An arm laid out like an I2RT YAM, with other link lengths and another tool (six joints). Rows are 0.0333 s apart.
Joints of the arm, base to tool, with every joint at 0 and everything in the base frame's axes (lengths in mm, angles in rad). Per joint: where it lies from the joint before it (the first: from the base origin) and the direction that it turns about. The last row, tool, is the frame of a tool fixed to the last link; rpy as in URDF.
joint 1: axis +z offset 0 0 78.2
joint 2: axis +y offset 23.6 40 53.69
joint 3: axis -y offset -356.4 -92.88 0
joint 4: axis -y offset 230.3 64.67 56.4
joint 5: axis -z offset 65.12 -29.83 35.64
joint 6: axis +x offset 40.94 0 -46.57
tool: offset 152 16 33 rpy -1.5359 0.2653 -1.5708
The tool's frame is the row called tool.
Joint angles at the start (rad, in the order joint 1, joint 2, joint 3, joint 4, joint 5, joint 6):
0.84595 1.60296 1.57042 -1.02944 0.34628 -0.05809
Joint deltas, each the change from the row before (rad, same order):
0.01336 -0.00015 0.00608 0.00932 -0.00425 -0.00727
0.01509 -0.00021 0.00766 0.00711 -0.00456 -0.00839
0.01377 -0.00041 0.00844 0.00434 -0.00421 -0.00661
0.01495 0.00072 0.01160 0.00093 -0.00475 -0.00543
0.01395 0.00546 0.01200 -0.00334 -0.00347 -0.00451
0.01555 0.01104 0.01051 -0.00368 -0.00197 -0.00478
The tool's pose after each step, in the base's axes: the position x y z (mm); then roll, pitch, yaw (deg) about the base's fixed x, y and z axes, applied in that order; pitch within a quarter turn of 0, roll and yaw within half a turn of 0. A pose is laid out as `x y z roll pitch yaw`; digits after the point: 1 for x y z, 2 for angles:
318.4 268.8 329.9 -144.08 -10.67 -60.79
315.2 276.3 333.6 -143.41 -10.44 -59.52
311.9 282.9 337.4 -142.82 -10.21 -58.41
308.2 289.8 341.4 -142.29 -9.95 -57.25
304.8 296.4 343.1 -142.20 -9.88 -56.16
301.6 303.9 342.0 -142.51 -10.03 -54.93

